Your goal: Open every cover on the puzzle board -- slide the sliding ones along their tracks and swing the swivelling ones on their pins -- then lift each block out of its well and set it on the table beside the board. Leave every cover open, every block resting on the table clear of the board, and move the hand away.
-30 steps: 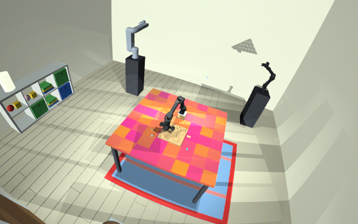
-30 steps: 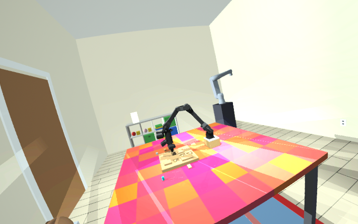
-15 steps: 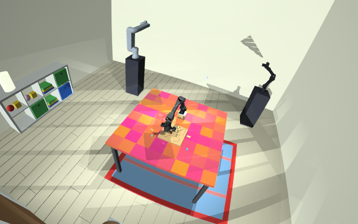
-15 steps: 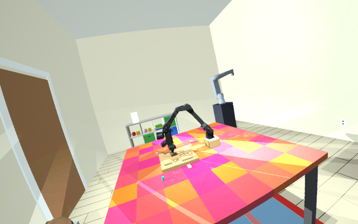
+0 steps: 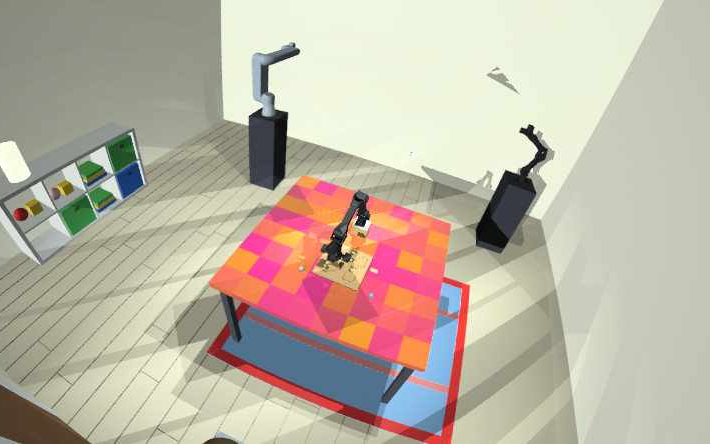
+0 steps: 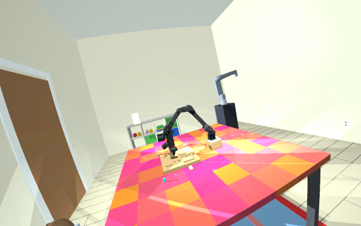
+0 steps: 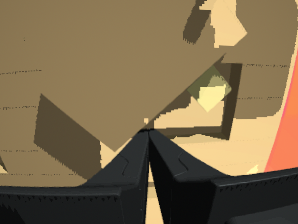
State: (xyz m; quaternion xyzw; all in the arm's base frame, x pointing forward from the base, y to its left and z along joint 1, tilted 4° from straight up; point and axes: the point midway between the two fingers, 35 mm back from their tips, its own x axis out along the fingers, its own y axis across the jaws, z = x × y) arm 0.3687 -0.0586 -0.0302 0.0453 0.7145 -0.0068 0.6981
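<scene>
The tan wooden puzzle board is 70 mm to the left of my gripper tip and 10 mm behind it. The rest, counted from my gripper tip: cyan block 280 mm to the left, 150 mm ahead, 10 mm below.
</scene>
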